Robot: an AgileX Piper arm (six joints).
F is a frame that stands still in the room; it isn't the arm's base.
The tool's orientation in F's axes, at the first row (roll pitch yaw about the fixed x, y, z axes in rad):
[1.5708 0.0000 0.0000]
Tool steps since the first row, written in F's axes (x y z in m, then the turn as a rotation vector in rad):
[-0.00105 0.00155 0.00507 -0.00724 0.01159 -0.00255]
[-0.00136 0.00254 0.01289 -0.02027 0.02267 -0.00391]
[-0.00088 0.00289 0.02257 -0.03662 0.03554 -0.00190]
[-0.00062 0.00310 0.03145 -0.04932 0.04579 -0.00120]
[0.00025 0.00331 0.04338 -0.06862 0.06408 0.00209]
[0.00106 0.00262 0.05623 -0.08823 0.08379 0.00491]
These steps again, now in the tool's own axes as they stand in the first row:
[-0.00105 0.00507 -0.00155 -0.00724 -0.00255 -0.01159]
[-0.00136 0.01289 -0.00254 -0.02027 -0.00391 -0.02267]
[-0.00088 0.02257 -0.00289 -0.03662 -0.00190 -0.03554]
[-0.00062 0.03145 -0.00310 -0.04932 -0.00120 -0.04579]
[0.00025 0.04338 -0.00331 -0.06862 0.00209 -0.06408]
[0.00106 0.05623 -0.00262 -0.08823 0.00491 -0.08379]

